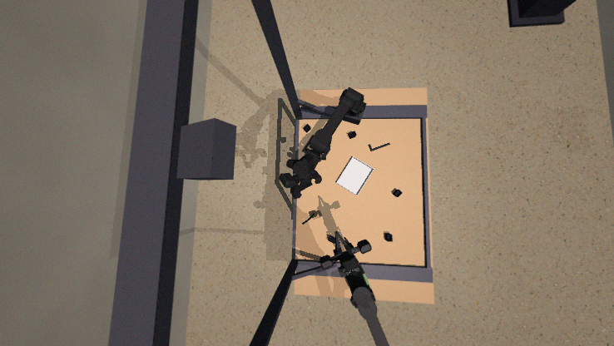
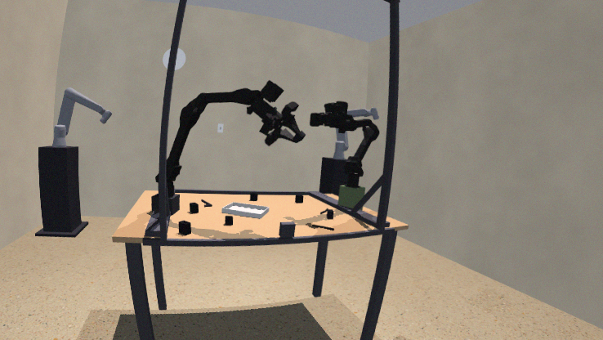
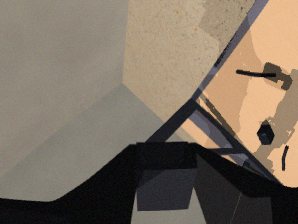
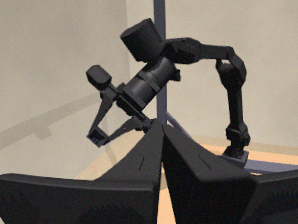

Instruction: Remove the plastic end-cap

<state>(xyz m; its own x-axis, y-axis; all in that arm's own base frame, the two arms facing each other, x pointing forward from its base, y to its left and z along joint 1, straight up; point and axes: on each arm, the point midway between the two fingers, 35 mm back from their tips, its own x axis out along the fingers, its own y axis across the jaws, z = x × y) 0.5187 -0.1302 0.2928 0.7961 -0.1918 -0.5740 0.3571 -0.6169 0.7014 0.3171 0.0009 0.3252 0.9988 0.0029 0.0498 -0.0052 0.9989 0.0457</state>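
The metal parts tray lies 360 mm below my left hand, 290 mm ahead of it and 80 mm to the left of it. From my left hand the other things lie so: plastic end-cap: 30 mm to the right, 10 mm below.
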